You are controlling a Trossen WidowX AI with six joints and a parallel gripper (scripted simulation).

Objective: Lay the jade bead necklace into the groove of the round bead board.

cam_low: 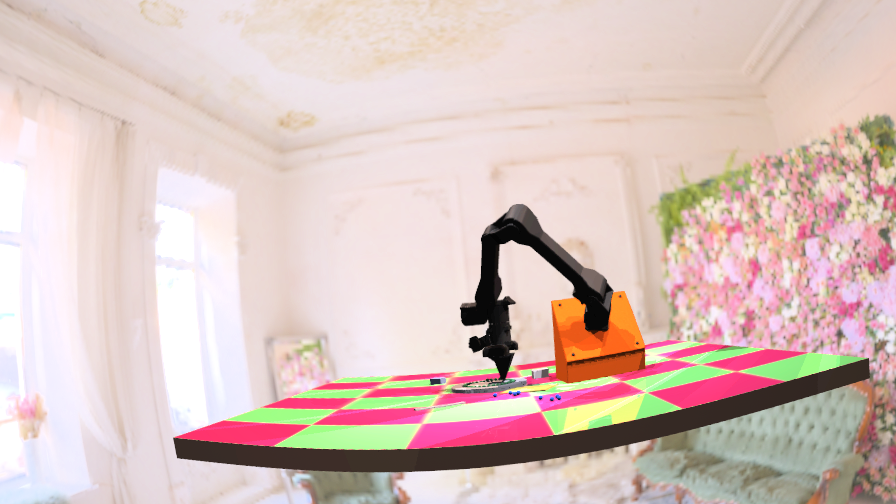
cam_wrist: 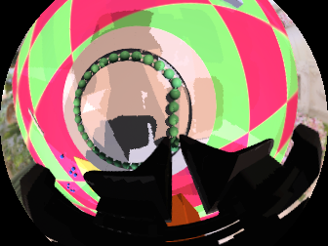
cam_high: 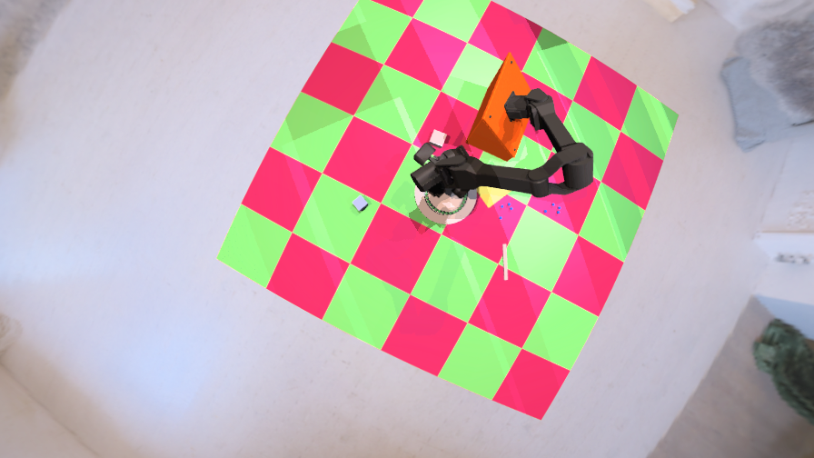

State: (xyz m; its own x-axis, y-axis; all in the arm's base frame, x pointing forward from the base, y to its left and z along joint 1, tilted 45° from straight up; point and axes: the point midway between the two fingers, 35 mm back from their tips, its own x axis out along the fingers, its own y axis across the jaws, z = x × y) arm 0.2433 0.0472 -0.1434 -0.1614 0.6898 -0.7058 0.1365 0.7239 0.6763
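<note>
The round bead board lies 50 mm to the left of my gripper tip, 40 mm ahead of it and 10 mm below it. The rest, counted from my gripper tip: pale blue cube: 210 mm ahead, 170 mm to the right, 10 mm below; white cube: 100 mm behind, 70 mm to the right; yellow patch: 170 mm to the left, 70 mm behind, 10 mm below.
</note>
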